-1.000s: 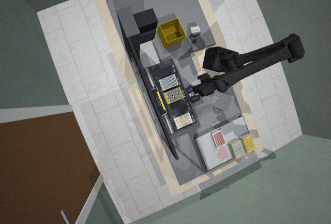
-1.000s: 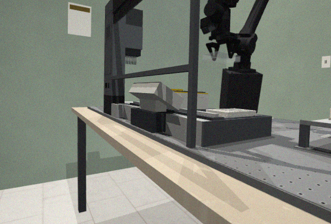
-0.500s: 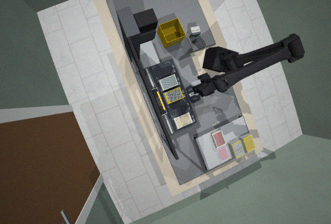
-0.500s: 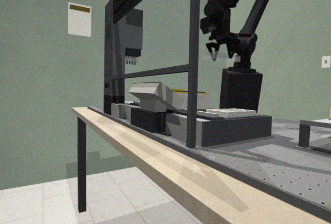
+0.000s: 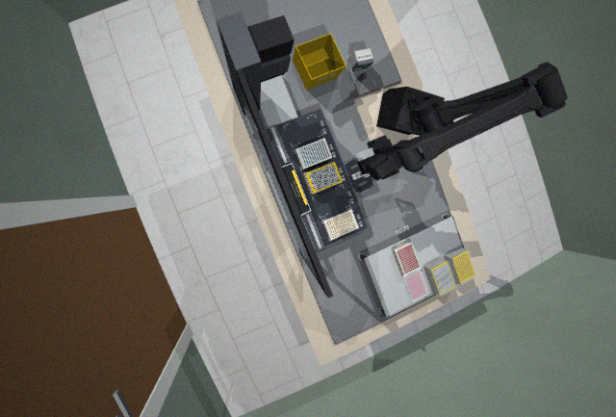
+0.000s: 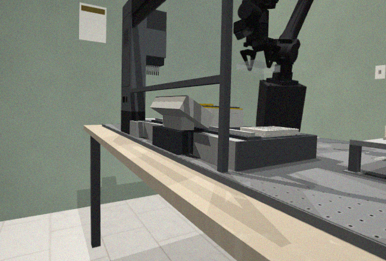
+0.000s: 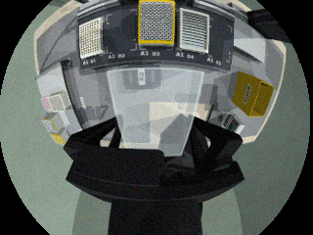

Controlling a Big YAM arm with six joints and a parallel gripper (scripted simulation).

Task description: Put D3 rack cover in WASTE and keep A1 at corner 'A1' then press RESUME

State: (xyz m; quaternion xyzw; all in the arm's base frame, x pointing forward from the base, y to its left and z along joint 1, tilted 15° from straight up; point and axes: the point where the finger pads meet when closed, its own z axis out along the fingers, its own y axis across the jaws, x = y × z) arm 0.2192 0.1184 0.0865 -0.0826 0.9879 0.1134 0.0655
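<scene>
The clear cover lies right at my hand. The rest, counted from my hand: gantry post (31 cm to the left, 30 cm ahead, 3 cm below); cream plate (23 cm to the left, 20 cm below, 13 cm ahead); yellow-framed tip rack (16 cm below, 16 cm ahead, 2 cm to the left).
</scene>
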